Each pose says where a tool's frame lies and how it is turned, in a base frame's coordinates. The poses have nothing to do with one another.
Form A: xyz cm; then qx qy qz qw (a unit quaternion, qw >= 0).
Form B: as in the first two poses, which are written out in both.
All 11 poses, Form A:
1: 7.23 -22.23 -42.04 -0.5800 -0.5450 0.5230 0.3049
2: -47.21 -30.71 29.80 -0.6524 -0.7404 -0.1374 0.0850
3: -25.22 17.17 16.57 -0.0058 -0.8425 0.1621 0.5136
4: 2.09 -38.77 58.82 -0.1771 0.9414 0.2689 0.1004
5: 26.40 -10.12 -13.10 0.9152 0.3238 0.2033 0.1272
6: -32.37 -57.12 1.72 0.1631 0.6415 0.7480 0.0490
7: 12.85 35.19 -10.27 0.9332 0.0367 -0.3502 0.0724
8: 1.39 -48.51 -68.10 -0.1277 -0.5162 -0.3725 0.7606
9: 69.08 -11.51 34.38 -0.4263 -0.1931 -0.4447 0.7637
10: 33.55 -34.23 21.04 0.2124 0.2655 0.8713 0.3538
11: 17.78 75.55 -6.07 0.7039 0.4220 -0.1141 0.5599
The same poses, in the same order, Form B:
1: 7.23 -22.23 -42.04 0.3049 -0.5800 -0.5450 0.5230
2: -47.21 -30.71 29.80 0.0850 -0.6524 -0.7404 -0.1374
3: -25.22 17.17 16.57 0.5136 -0.0058 -0.8425 0.1621
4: 2.09 -38.77 58.82 0.1004 -0.1771 0.9414 0.2689
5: 26.40 -10.12 -13.10 0.1272 0.9152 0.3238 0.2033
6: -32.37 -57.12 1.72 0.0490 0.1631 0.6415 0.7480
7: 12.85 35.19 -10.27 0.0724 0.9332 0.0367 -0.3502
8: 1.39 -48.51 -68.10 0.7606 -0.1277 -0.5162 -0.3725
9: 69.08 -11.51 34.38 0.7637 -0.4263 -0.1931 -0.4447
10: 33.55 -34.23 21.04 0.3538 0.2124 0.2655 0.8713
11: 17.78 75.55 -6.07 0.5599 0.7039 0.4220 -0.1141
